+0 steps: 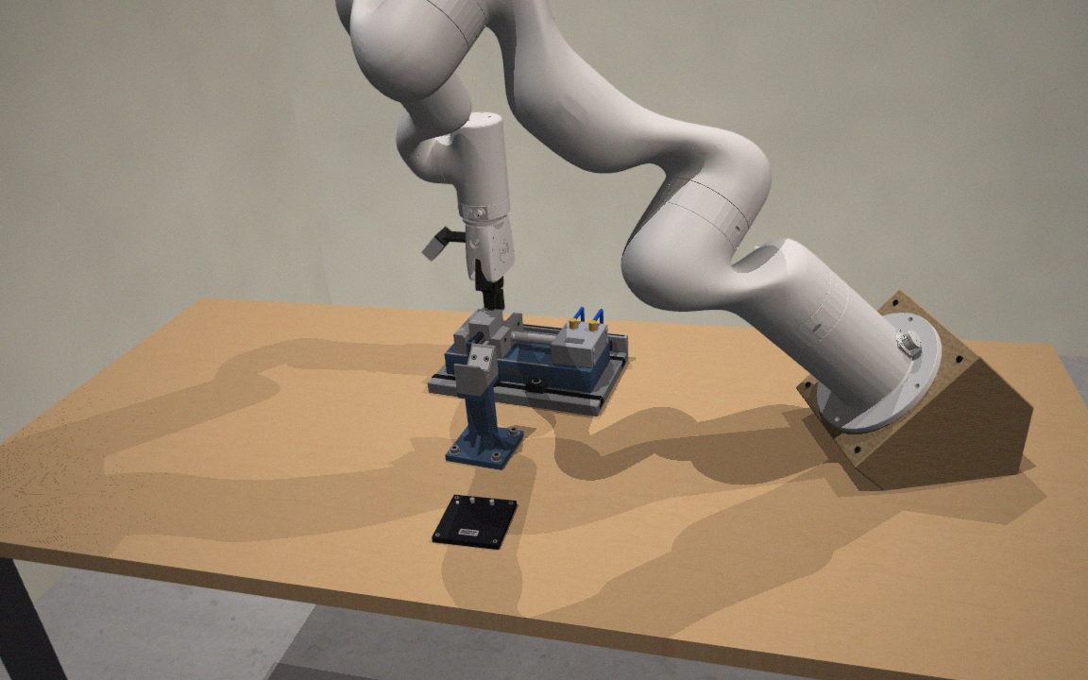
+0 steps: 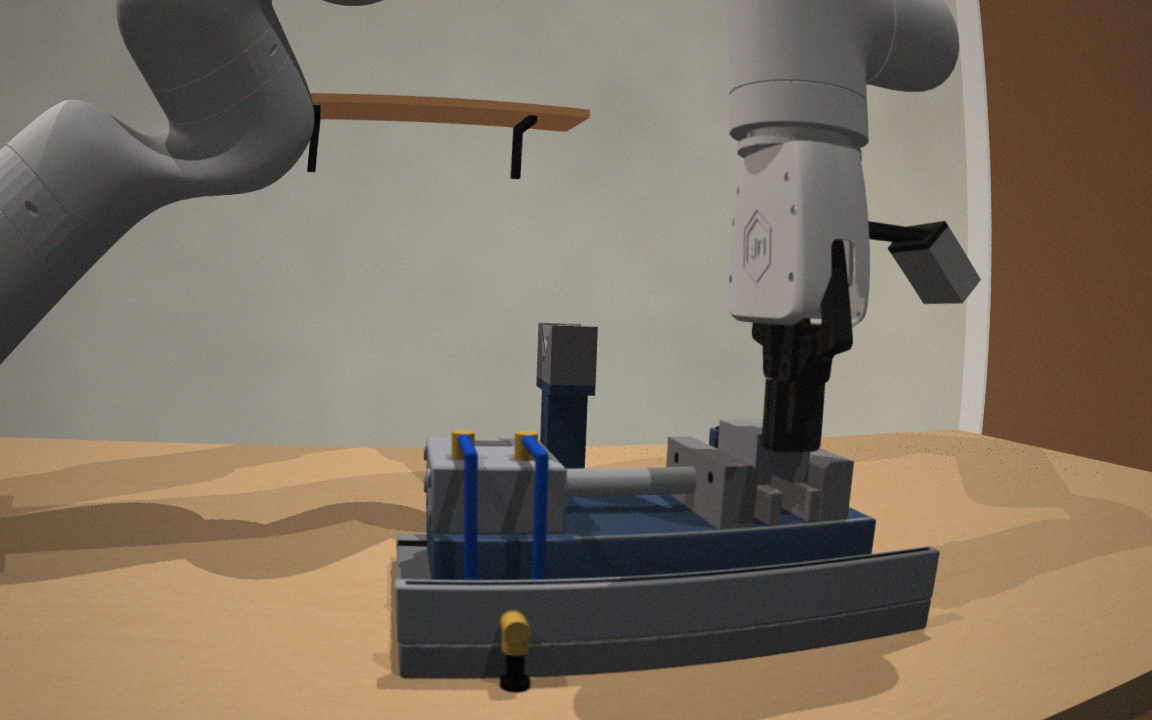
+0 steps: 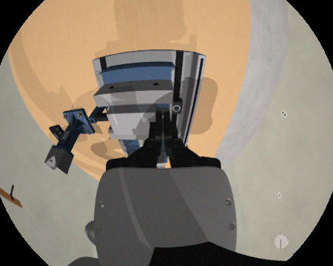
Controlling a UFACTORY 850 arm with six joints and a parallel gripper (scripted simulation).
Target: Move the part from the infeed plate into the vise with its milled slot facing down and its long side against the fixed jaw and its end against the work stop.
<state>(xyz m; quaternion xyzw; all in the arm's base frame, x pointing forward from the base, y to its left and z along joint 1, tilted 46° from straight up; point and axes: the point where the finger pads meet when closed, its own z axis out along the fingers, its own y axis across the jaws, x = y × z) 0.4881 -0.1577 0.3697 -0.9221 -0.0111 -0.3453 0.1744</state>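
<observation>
Right now the part is 1 cm behind my hand, 4 cm to the left of it and 3 cm below it. From my hand the other things lie so: moving jaw (4 cm behind, 3 cm to the left, 4 cm below); then work stop (2 cm behind, 8 cm to the left, 3 cm below); then fixed jaw (2 cm ahead, 4 cm to the left, 4 cm below).
</observation>
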